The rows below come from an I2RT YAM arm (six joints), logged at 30 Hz.
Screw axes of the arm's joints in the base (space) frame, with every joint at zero. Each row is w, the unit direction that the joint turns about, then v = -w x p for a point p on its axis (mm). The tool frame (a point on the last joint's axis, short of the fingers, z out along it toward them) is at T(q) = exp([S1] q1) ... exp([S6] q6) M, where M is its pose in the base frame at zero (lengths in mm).
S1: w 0 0 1 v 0.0 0.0 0.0
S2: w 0 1 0 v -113.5 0.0 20.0
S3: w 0 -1 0 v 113.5 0.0 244.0
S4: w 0 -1 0 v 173.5 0.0 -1.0
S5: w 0 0 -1 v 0.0 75.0 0.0
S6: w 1 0 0 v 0.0 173.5 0.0
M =
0 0 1 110.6
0 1 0 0.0
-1 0 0 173.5
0 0 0 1
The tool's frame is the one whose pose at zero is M.
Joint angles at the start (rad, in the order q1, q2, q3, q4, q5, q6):
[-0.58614, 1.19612, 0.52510, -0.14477, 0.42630, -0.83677]
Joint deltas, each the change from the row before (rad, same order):
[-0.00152, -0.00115, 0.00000, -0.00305, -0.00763, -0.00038]
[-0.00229, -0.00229, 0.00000, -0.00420, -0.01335, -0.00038]
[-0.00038, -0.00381, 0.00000, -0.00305, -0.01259, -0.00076]
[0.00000, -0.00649, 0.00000, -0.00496, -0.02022, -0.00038]
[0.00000, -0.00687, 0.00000, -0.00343, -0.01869, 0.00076]
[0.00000, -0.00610, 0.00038, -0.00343, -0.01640, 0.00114]
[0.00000, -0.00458, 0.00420, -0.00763, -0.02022, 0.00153]
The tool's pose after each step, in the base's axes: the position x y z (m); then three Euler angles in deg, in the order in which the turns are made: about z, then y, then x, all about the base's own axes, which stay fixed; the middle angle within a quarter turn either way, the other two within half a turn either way. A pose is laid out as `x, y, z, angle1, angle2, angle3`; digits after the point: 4 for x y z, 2 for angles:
0.1794, -0.1369, 0.1763, -177.41, 17.13, 134.23
0.1791, -0.1368, 0.1763, -177.56, 17.57, 134.79
0.1790, -0.1363, 0.1767, -177.71, 18.13, 135.24
0.1788, -0.1354, 0.1775, -177.92, 19.08, 135.95
0.1787, -0.1346, 0.1785, -178.01, 20.02, 136.53
0.1786, -0.1339, 0.1794, -178.06, 20.84, 137.04
0.1790, -0.1333, 0.1809, -178.22, 21.76, 137.79

